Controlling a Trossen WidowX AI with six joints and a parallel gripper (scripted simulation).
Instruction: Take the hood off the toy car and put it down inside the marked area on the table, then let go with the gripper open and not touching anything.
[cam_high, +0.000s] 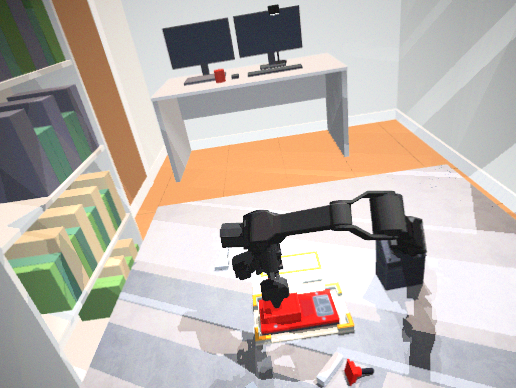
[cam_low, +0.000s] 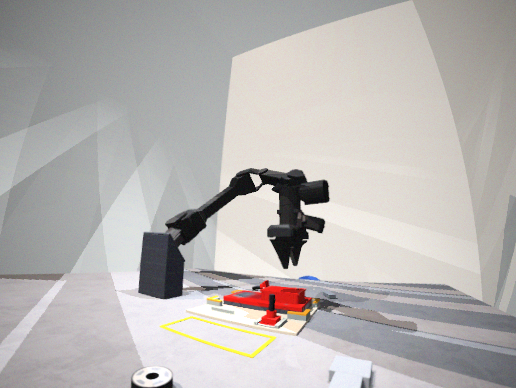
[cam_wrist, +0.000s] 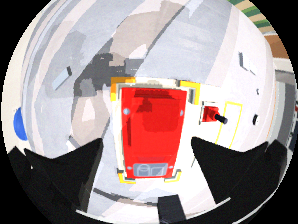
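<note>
Right now my gripper tip is 10 mm past the red hood, 10 mm to the left of it and 60 mm above it.
</note>
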